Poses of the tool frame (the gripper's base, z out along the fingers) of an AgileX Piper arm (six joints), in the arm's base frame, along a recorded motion.
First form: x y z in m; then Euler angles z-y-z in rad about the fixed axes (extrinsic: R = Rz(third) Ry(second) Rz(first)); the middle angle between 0 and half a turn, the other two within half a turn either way.
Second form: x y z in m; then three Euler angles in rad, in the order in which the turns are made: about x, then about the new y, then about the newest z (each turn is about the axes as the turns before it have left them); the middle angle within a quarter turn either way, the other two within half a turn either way. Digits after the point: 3 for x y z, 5 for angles.
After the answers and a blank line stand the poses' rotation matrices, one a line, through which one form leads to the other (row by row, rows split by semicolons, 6 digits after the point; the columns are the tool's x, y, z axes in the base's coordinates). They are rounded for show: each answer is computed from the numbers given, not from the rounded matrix.
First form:
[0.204 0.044 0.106 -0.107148 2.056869 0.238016]
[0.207 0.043 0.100 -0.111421 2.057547 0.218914]
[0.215 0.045 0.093 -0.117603 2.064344 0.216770]
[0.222 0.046 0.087 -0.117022 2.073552 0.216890]
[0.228 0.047 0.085 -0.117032 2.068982 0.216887]
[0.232 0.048 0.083 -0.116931 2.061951 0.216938]
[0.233 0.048 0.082 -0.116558 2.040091 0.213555]
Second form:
[0.204 0.044 0.106 -2.72187 1.03380 2.55544]
[0.207 0.043 0.100 -2.75219 1.04071 2.58621]
[0.215 0.045 0.093 -2.76125 1.03536 2.58884]
[0.222 0.046 0.087 -2.76857 1.02696 2.59565]
[0.228 0.047 0.085 -2.76488 1.03111 2.59247]
[0.232 0.048 0.083 -2.75901 1.03747 2.58750]
[0.233 0.048 0.082 -2.74571 1.05851 2.57791]

-0.426169 -0.282974 0.859247; -0.213440 0.954455 0.208466; -0.879104 -0.094556 -0.467157
-0.429614 -0.266592 0.862763; -0.209490 0.958786 0.191947; -0.878377 -0.098277 -0.467756
-0.434235 -0.267876 0.860048; -0.215775 0.957896 0.189409; -0.874575 -0.103329 -0.473753
-0.442210 -0.268661 0.855729; -0.217000 0.957786 0.188565; -0.870265 -0.102308 -0.481842
-0.438319 -0.268206 0.857871; -0.216151 0.957886 0.189034; -0.872442 -0.102572 -0.477833
-0.432333 -0.267505 0.861121; -0.214754 0.958049 0.189797; -0.875767 -0.102874 -0.471644
-0.414338 -0.261898 0.871627; -0.208851 0.959506 0.189023; -0.885836 -0.103721 -0.452257

